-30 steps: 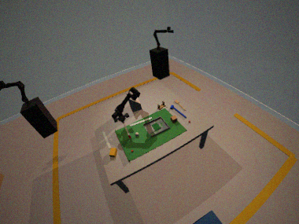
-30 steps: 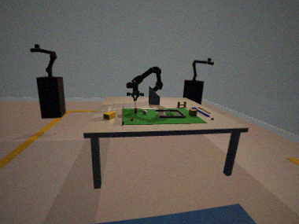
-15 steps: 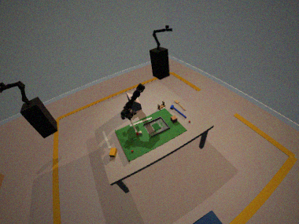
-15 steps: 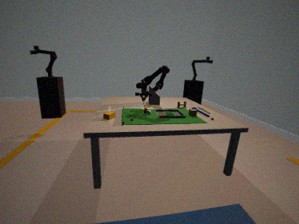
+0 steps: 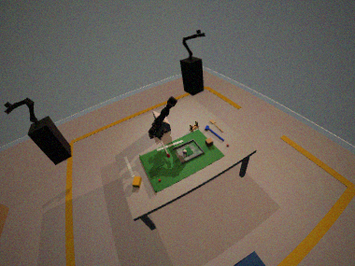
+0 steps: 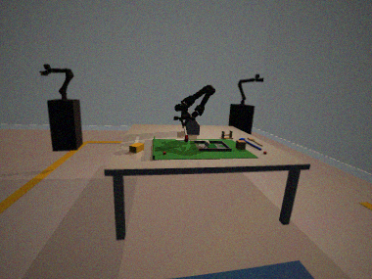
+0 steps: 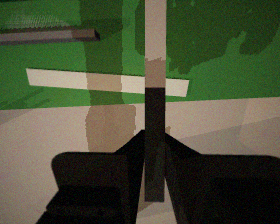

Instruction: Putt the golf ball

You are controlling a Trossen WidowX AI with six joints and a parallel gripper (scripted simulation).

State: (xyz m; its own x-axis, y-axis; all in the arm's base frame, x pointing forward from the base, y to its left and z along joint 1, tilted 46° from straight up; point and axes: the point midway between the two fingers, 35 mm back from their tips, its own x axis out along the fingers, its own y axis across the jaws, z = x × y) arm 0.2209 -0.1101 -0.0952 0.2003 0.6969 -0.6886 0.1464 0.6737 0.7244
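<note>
The red putter lies 120 mm ahead of my gripper tip and 10 mm to the right of it. Also, from my gripper tip: green mat: 260 mm ahead, 70 mm to the left, 110 mm below; then white golf ball: 250 mm ahead, 120 mm to the left, 80 mm below; then brown cube: 320 mm ahead, 390 mm to the left, 70 mm below.
</note>
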